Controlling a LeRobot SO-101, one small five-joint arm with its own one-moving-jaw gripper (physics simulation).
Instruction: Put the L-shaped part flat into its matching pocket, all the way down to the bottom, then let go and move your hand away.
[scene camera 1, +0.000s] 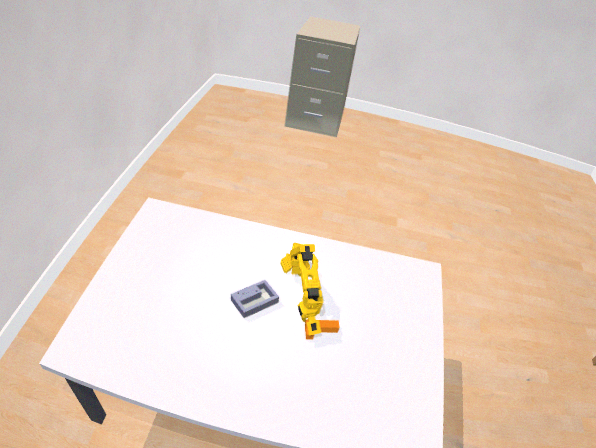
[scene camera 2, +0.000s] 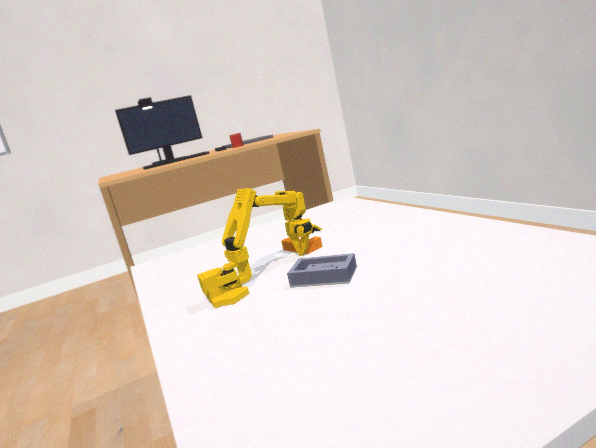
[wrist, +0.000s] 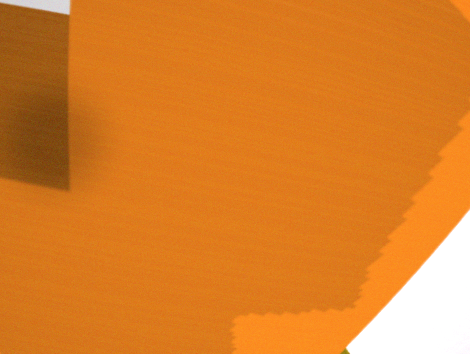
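My gripper is touching an orange L-shaped part (wrist: 176, 176). I can also see a grey pocket block (scene camera 2: 333, 269), and scene camera 1 gives me the block (scene camera 1: 250, 300) too.
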